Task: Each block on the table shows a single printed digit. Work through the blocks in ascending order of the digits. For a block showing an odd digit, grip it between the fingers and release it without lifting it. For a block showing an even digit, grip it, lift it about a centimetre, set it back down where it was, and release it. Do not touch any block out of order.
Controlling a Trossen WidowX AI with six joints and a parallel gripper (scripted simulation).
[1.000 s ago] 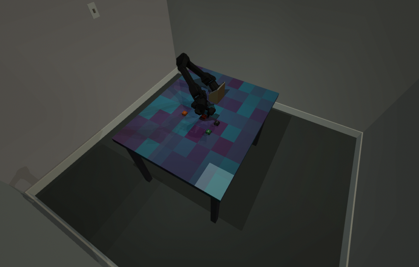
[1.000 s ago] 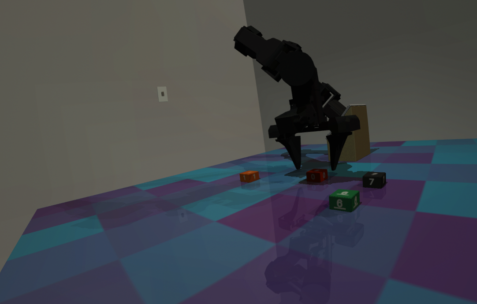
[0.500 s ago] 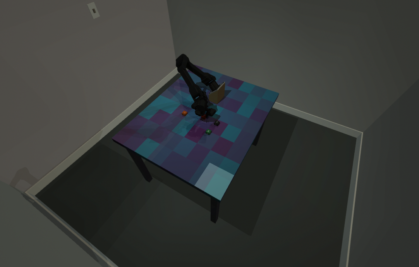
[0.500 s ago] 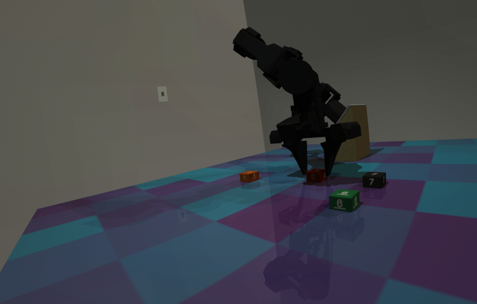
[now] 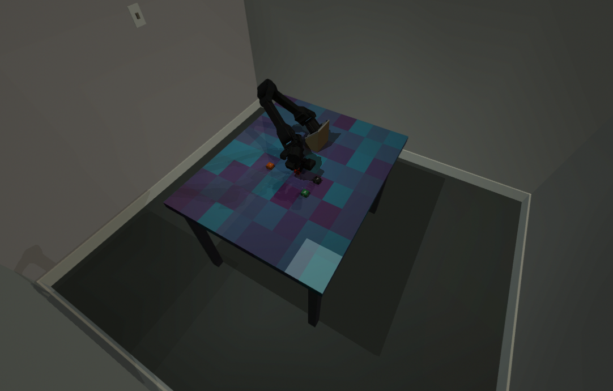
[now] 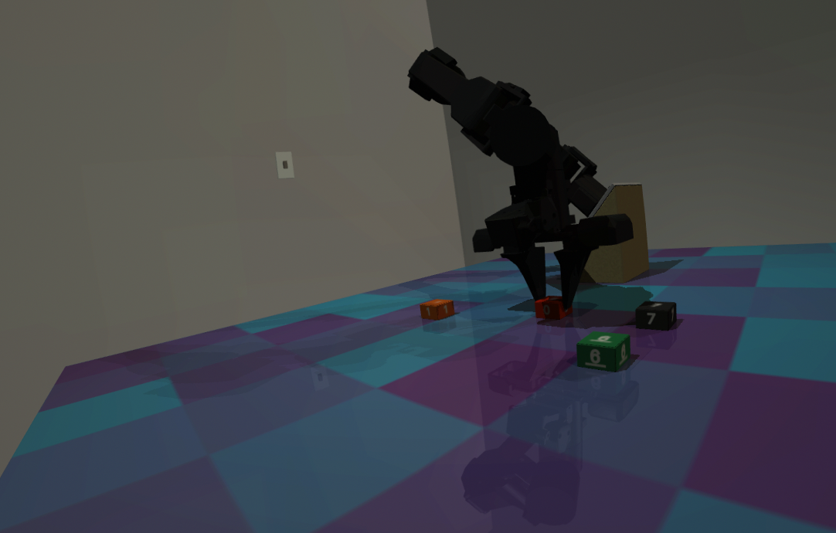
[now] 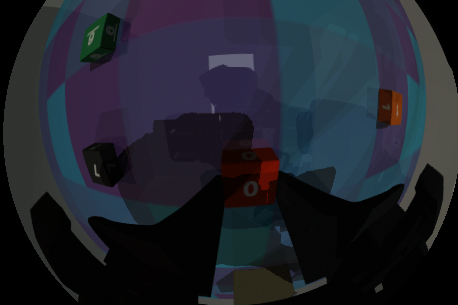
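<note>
Now: gripper tip 15 cm to the left of the orange block and 6 cm short of it. Also, from my gripper tip: green block (12 cm to the left, 11 cm ahead); black block (12 cm to the left); red block (right at my gripper tip).
</note>
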